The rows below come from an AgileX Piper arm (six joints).
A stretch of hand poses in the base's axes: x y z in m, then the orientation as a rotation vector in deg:
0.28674, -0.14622, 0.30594, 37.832, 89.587, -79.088
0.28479, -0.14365, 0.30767, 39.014, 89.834, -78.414
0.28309, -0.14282, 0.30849, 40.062, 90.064, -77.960
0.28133, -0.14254, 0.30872, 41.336, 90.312, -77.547
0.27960, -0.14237, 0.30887, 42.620, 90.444, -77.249
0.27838, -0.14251, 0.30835, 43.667, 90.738, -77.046
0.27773, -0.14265, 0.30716, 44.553, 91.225, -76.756
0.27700, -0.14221, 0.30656, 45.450, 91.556, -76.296
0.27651, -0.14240, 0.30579, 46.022, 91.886, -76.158
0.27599, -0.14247, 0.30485, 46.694, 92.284, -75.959
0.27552, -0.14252, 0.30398, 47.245, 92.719, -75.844
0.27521, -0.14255, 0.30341, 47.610, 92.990, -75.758
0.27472, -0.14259, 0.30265, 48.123, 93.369, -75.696
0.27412, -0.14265, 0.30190, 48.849, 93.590, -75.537
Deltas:
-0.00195, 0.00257, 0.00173, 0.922, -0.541, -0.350
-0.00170, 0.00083, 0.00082, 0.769, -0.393, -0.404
-0.00176, 0.00028, 0.00023, 0.863, -0.422, -0.579
-0.00173, 0.00017, 0.00015, 0.755, -0.438, -0.655
-0.00122, -0.00014, -0.00052, 0.711, -0.202, -0.567
-0.00065, -0.00014, -0.00119, 0.789, -0.065, -0.418
-0.00073, 0.00044, -0.00060, 0.766, -0.261, -0.324
-0.00049, -0.00019, -0.00077, 0.500, 0.001, -0.301
-0.00052, -0.00007, -0.00094, 0.607, -0.009, -0.333
-0.00047, -0.00005, -0.00087, 0.544, 0.095, -0.303
-0.00031, -0.00003, -0.00057, 0.354, 0.047, -0.196
-0.00049, -0.00004, -0.00076, 0.473, 0.098, -0.309
-0.00060, -0.00006, -0.00075, 0.507, -0.114, -0.395

